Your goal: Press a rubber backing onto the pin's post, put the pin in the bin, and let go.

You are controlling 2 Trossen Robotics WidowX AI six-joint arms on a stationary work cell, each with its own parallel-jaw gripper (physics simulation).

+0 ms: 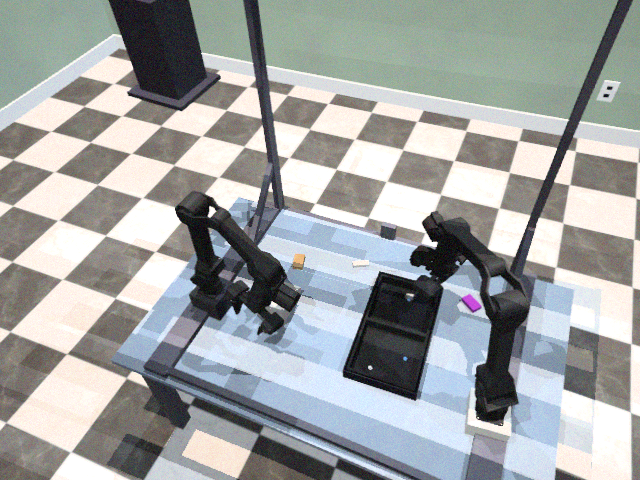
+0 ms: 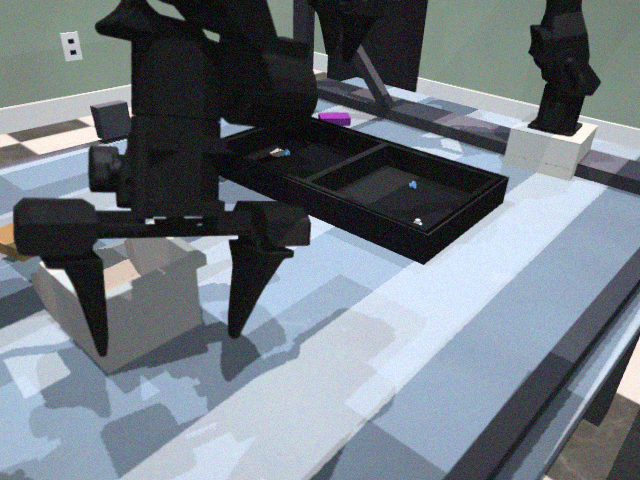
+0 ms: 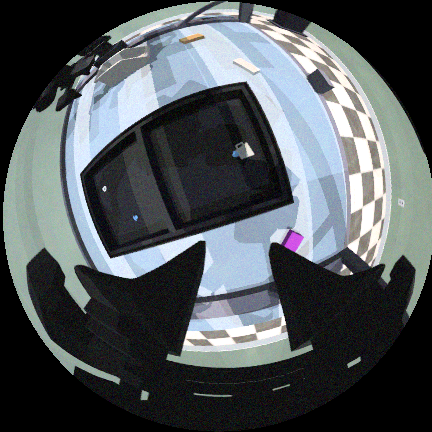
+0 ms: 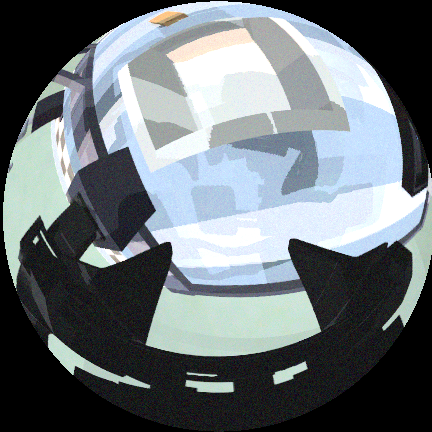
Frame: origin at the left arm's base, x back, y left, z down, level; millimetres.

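Seen in the pictures: left gripper, fingertip midpoint: (image 2: 337, 58) (image 3: 238, 247); right gripper, fingertip midpoint: (image 1: 247, 324) (image 2: 172, 345) (image 4: 232, 247); left arm's base, link origin: (image 1: 490, 410) (image 2: 554, 126); right arm's base, link origin: (image 1: 211, 288) (image 4: 84, 218).
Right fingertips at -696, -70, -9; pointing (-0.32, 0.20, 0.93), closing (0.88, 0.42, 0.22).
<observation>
Offsets run from my right fingertips to a thing's top centre, as dx, dy, dz. "*": to the spot under its first point.
A white pin {+441, -266, +53} (image 1: 409, 294) (image 2: 276, 151) (image 3: 245, 150) lies in the far compartment of the black two-part tray {+422, -125, +29} (image 1: 381, 382) (image 2: 356, 222) (image 3: 230, 216), with a blue backing {+442, -251, +51} (image 1: 408, 299) (image 2: 287, 152) (image 3: 236, 154) against it; how fully it is seated cannot be told. A loose blue piece {+466, -45, +52} (image 1: 405, 358) (image 2: 412, 184) (image 3: 135, 218) and a small white piece {+375, +10, +55} (image 1: 370, 367) (image 2: 417, 221) (image 3: 104, 189) lie in the near compartment. My left gripper (image 3: 238, 247) is partly open and empty, above the tray's side. My right gripper (image 1: 249, 320) (image 2: 169, 345) (image 4: 232, 247) is wide open and empty, near the grey bin {* +39, -71, +38} (image 2: 155, 320) (image 3: 125, 65) (image 4: 300, 120).
An orange block {+52, -314, +53} (image 1: 298, 261) (image 3: 192, 38) (image 4: 169, 18) and a white block {+260, -361, +56} (image 1: 360, 264) (image 3: 246, 65) lie beyond the bin and tray. A magenta block {+630, -291, +54} (image 1: 471, 302) (image 2: 334, 119) (image 3: 291, 240) lies beside the tray. A dark box {+323, -512, +10} (image 1: 388, 230) (image 2: 110, 119) (image 3: 320, 81) stands at the far edge.
</observation>
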